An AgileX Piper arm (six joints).
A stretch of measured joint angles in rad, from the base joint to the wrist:
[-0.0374, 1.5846, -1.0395, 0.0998, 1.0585, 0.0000]
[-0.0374, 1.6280, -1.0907, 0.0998, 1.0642, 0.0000]
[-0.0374, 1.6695, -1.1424, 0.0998, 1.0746, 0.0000]
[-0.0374, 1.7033, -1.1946, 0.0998, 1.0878, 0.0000]
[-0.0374, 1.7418, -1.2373, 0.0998, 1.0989, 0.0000]
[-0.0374, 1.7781, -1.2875, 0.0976, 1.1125, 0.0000]
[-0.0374, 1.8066, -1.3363, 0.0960, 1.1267, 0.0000]
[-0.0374, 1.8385, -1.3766, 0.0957, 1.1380, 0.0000]
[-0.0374, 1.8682, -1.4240, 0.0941, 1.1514, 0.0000]
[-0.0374, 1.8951, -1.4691, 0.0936, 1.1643, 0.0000]
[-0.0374, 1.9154, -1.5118, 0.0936, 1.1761, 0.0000]
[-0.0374, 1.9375, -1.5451, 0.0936, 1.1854, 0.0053]
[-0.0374, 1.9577, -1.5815, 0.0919, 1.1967, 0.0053]
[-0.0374, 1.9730, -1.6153, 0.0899, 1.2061, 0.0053]
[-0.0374, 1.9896, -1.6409, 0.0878, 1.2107, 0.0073]
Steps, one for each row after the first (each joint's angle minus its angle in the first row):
[0.0000, 0.0434, -0.0512, 0.0000, 0.0057, 0.0000]
[0.0000, 0.0849, -0.1029, 0.0000, 0.0161, 0.0000]
[0.0000, 0.1187, -0.1551, 0.0000, 0.0293, 0.0000]
[0.0000, 0.1572, -0.1978, 0.0000, 0.0404, 0.0000]
[0.0000, 0.1935, -0.2480, -0.0022, 0.0540, 0.0000]
[0.0000, 0.2220, -0.2968, -0.0038, 0.0682, 0.0000]
[0.0000, 0.2539, -0.3371, -0.0041, 0.0795, 0.0000]
[0.0000, 0.2836, -0.3845, -0.0057, 0.0929, 0.0000]
[0.0000, 0.3105, -0.4296, -0.0062, 0.1058, 0.0000]
[0.0000, 0.3308, -0.4723, -0.0062, 0.1176, 0.0000]
[0.0000, 0.3529, -0.5056, -0.0062, 0.1269, 0.0053]
[0.0000, 0.3731, -0.5420, -0.0079, 0.1382, 0.0053]
[0.0000, 0.3884, -0.5758, -0.0099, 0.1476, 0.0053]
[0.0000, 0.4050, -0.6014, -0.0120, 0.1522, 0.0073]

